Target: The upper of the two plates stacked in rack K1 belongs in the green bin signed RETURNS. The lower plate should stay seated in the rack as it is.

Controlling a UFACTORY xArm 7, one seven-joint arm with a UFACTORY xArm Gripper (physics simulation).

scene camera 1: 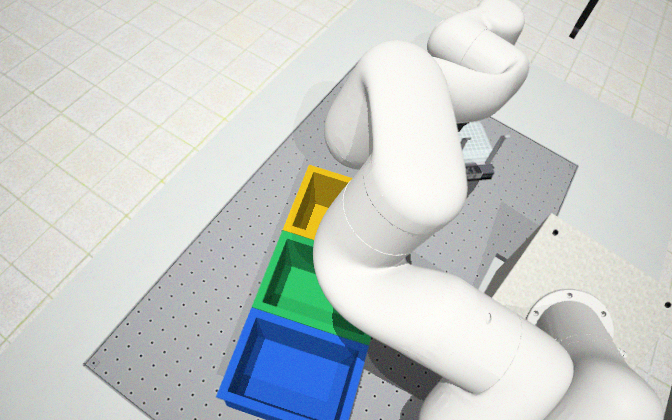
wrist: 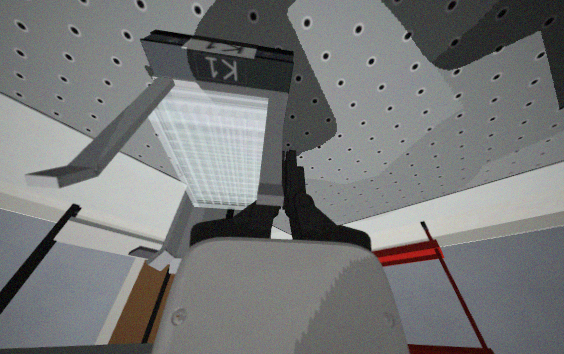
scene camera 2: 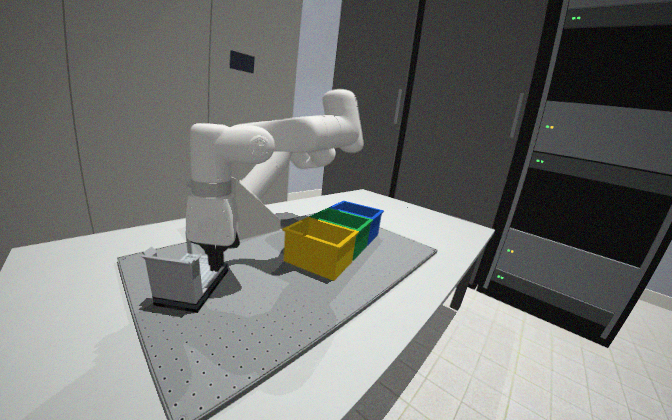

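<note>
Rack K1 (scene camera 1: 480,172) (scene camera 2: 175,280) (wrist: 272,145) stands near one end of the perforated board. The clear gridded plate stack (scene camera 1: 477,145) (wrist: 215,145) sits between its upright corner posts; the two plates cannot be told apart. My gripper (scene camera 2: 216,267) (wrist: 283,161) is shut with nothing between its fingers. It points down at the rack's long side, close beside a corner post that partly hides one finger in the wrist view; contact is unclear. In scene camera 1 the arm hides it. The green bin (scene camera 1: 300,290) (scene camera 2: 362,237) shows no plate in its visible part; its sign is not readable.
The yellow bin (scene camera 1: 320,217) (scene camera 2: 315,255) adjoins the green bin on the rack side. The blue bin (scene camera 1: 295,367) (scene camera 2: 375,227) adjoins its other side. All stand on the perforated board (scene camera 1: 175,300) (scene camera 2: 240,350). The rack's posts rise above the plates, with outward-flared tips.
</note>
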